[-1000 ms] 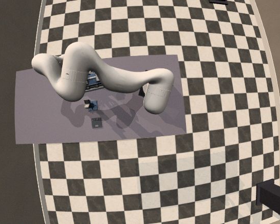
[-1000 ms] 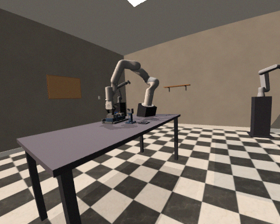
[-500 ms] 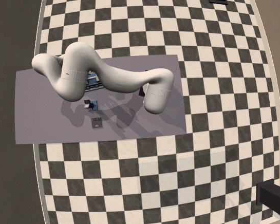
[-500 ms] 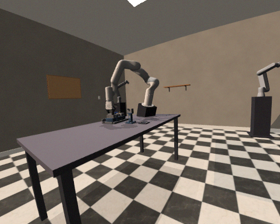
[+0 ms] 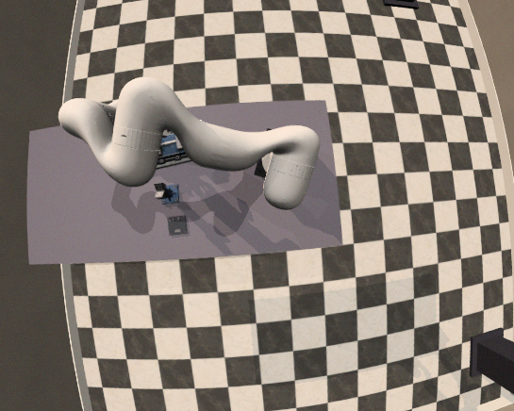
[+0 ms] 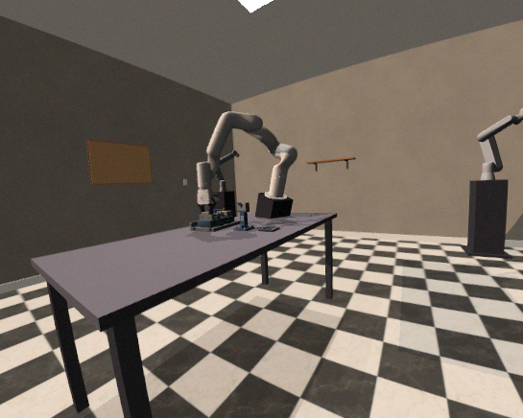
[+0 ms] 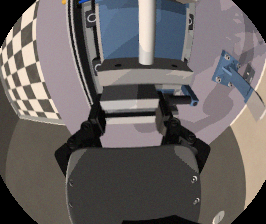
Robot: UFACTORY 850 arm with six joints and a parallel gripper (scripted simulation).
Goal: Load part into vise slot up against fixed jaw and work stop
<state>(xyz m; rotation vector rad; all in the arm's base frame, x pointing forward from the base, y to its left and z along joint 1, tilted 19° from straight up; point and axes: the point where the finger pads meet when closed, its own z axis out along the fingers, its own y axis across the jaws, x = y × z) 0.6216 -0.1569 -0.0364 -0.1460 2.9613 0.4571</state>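
Right now the part is right at my hand. Round my hand: vise (7 cm behind, 1 cm to the left, 7 cm below); air cylinder rod (9 cm behind, 1 cm to the left, 3 cm below).
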